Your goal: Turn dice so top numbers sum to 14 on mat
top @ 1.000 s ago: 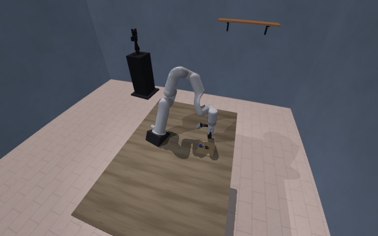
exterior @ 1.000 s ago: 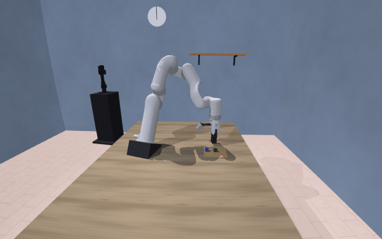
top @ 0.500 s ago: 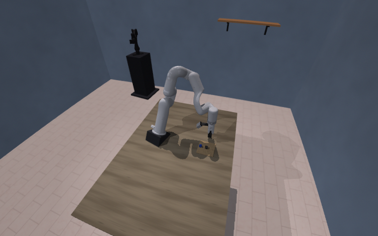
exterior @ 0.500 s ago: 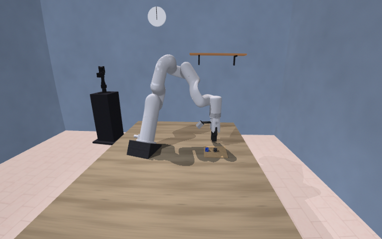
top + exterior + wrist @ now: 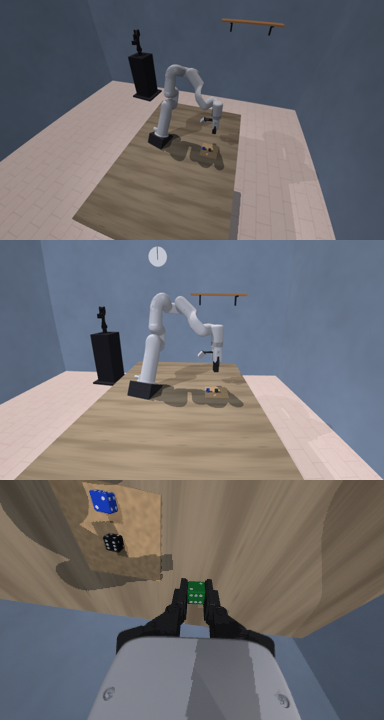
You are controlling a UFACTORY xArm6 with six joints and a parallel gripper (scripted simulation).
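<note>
Right now the black die is 13 cm to the right of my hand, 10 cm below it and 1 cm ahead of it. Also, from my hand: tan mat (13 cm to the right, 11 cm below, 1 cm ahead); blue die (14 cm to the right, 10 cm below, 4 cm behind); green die (1 cm below).
</note>
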